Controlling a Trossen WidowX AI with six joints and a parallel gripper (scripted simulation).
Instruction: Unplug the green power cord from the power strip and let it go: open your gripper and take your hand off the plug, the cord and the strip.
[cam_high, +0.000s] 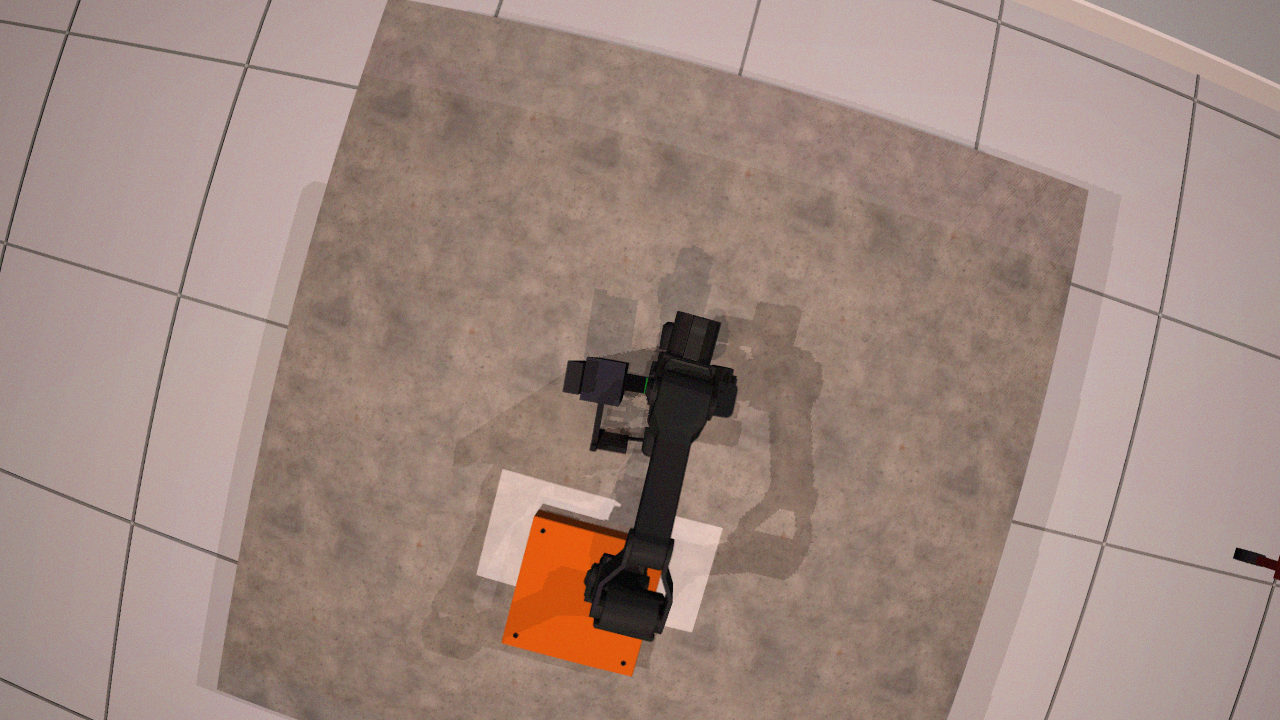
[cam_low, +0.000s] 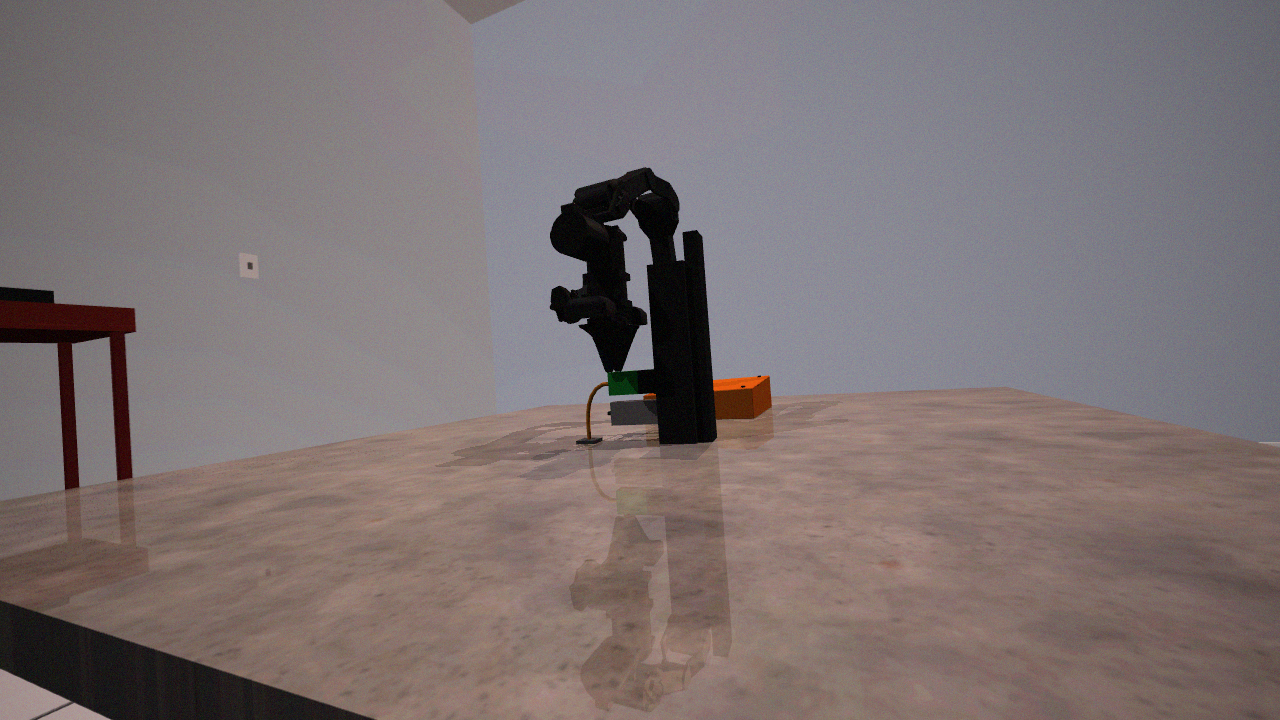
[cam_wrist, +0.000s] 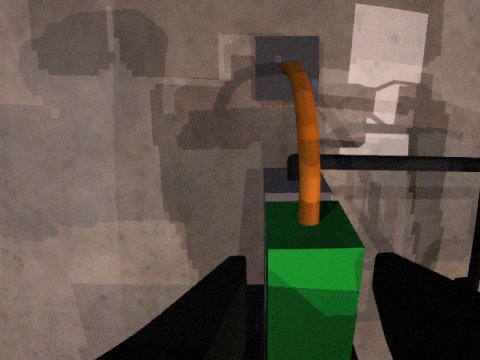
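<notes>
Now: gripper tip 10 mm past the green plug, 30 mm to the right of it and 10 mm above it.
</notes>
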